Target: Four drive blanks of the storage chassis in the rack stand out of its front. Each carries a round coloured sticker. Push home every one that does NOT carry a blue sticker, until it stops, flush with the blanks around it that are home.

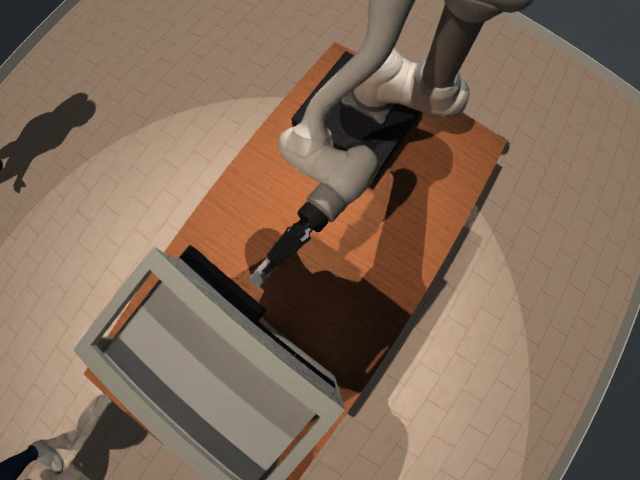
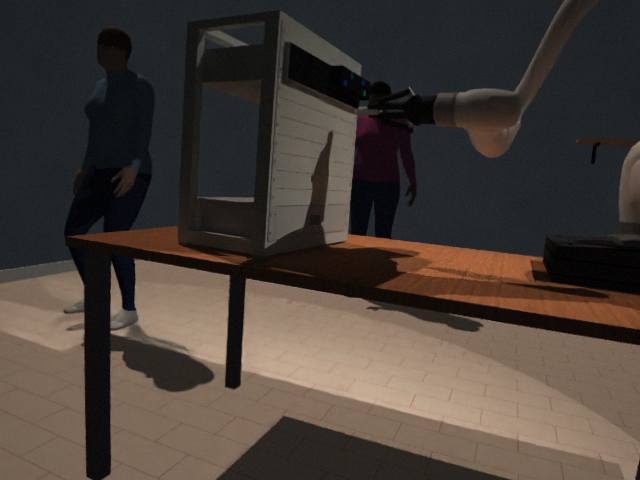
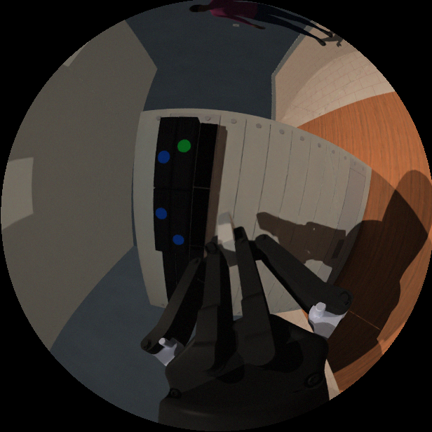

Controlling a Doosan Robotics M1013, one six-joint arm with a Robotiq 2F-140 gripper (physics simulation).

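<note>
The rack (image 1: 242,335) (image 2: 267,155) (image 3: 282,165) holds the black storage chassis near its top. Four blanks stand out at one end, two above two. The green-stickered blank (image 2: 364,93) (image 3: 185,167) is in the lower row at the outer end. The blue-stickered blank (image 2: 363,82) (image 3: 164,172) directly above it, another blue-stickered blank (image 2: 352,75) (image 3: 161,227) beside that, and a third blue-stickered blank (image 2: 345,82) (image 3: 181,215) beside the green one also stand out. My gripper (image 1: 256,277) (image 2: 364,111) (image 3: 227,222) is shut and empty, its tips just below chassis level, in front of the rack.
Pale filler panels (image 2: 305,149) (image 3: 255,165) cover the rack front below the chassis. The rack and the arm's black base (image 1: 330,118) (image 2: 584,258) stand on the wooden table (image 1: 232,196) (image 2: 454,263) (image 3: 350,120). Two people (image 2: 118,118) (image 2: 379,155) stand beyond the table.
</note>
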